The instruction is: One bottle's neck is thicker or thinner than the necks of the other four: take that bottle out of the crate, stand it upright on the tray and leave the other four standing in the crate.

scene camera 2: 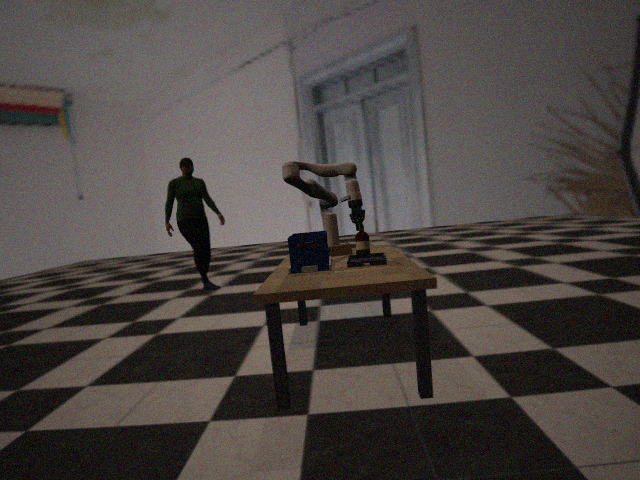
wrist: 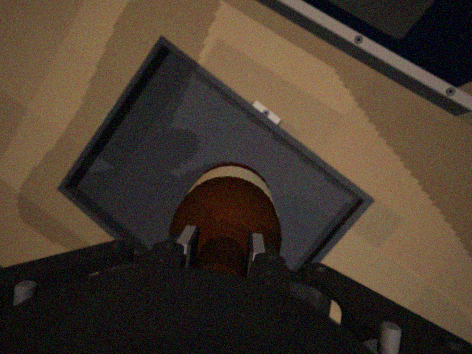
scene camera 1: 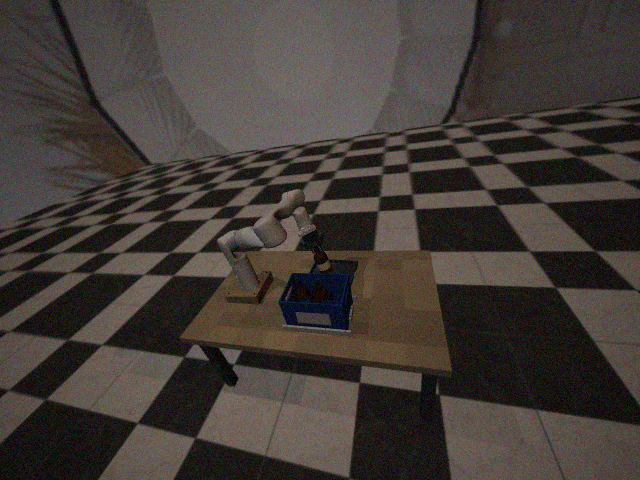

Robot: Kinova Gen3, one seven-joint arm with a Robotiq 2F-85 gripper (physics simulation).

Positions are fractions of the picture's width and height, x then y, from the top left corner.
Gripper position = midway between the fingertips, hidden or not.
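Note:
There is a dark tray (wrist: 0.37,0.34) that I can see, and together with it I see my own gripper (wrist: 0.47,0.70).

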